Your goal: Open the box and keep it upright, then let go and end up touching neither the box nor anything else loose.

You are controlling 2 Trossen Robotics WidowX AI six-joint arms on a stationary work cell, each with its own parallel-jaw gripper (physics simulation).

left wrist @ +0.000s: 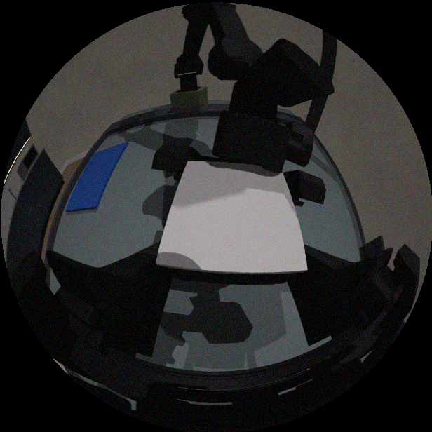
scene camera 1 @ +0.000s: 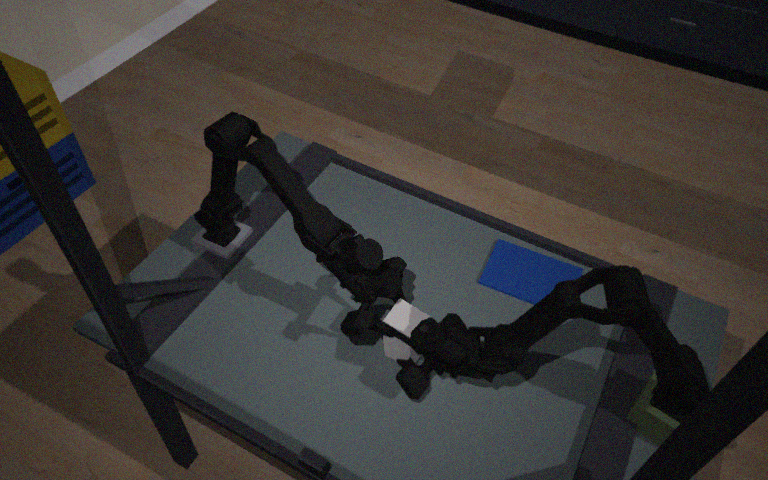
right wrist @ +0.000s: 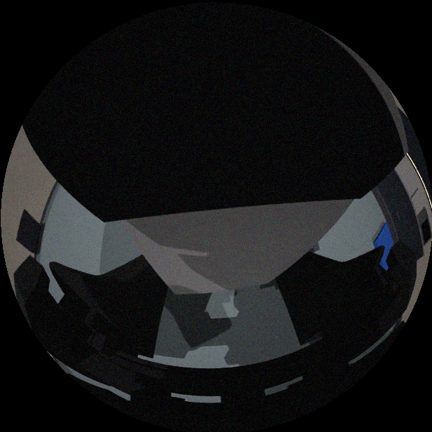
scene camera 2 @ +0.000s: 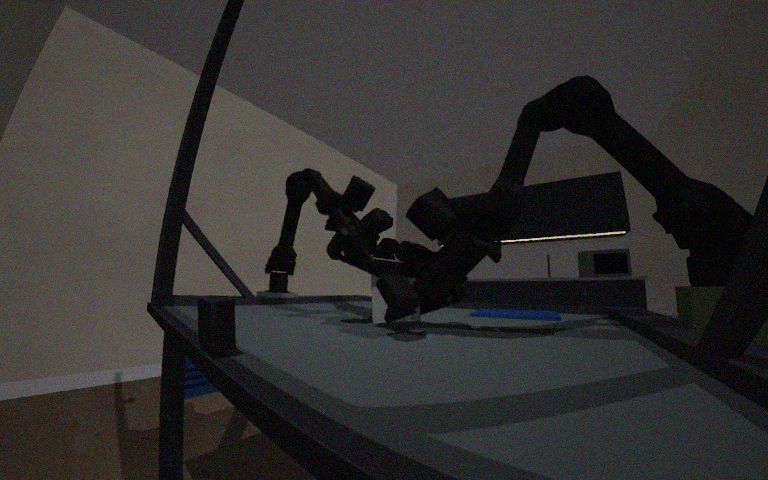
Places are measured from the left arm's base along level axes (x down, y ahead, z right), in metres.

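Where they show: left gripper, between the fingertips: (scene camera 1: 400, 323); right gripper, between the fingertips: (scene camera 2: 398, 318); left arm's base, origin of its link: (scene camera 1: 222, 233) (scene camera 2: 277, 292); right arm's base, origin of its link: (scene camera 1: 672, 401) (scene camera 2: 724, 286).
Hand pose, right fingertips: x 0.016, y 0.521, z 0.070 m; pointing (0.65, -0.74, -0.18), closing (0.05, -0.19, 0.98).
Things, the pixels of their top centre, and the offset from my right fingertips. Level surfaces: height alone.
- small white box, centre of its top: (scene camera 2: 395, 268) (scene camera 1: 406, 323) dx -0.092, dy -0.010, dz -0.002 m
- flat blue panel, centre of its top: (scene camera 1: 531, 275) (scene camera 2: 515, 312) dx +0.009, dy +0.169, dz -0.327 m
- table, height of its surface: dx +0.017 m
- green block, centre of its top: (scene camera 1: 672, 401) (scene camera 2: 724, 286) dx -0.059, dy +0.496, dz -0.106 m
A small white box (scene camera 1: 395, 349) (scene camera 2: 379, 305) stands upright on the grey table near its middle, mostly hidden by the grippers. Its white lid (scene camera 1: 403, 315) (scene camera 2: 386, 259) (left wrist: 235, 227) shows above the body, with a dark band between them in scene camera 2. My left gripper (scene camera 1: 385, 307) (left wrist: 229, 242) is shut on the lid, one finger at each side. My right gripper (scene camera 1: 423, 355) (right wrist: 219, 245) is low at the box and shut on its body. A black area fills the upper right wrist view, hiding the box's upper part; how far the lid is raised is unclear.
A flat blue panel (scene camera 1: 526, 271) (scene camera 2: 515, 314) (left wrist: 97, 177) lies on the table (scene camera 1: 254, 345) near the far edge. A green block (scene camera 1: 654, 416) (left wrist: 189, 97) is at the right arm's base. Black frame posts (scene camera 1: 73, 243) (scene camera 2: 189, 152) rise at the table's sides. The two arms are close together over the box.
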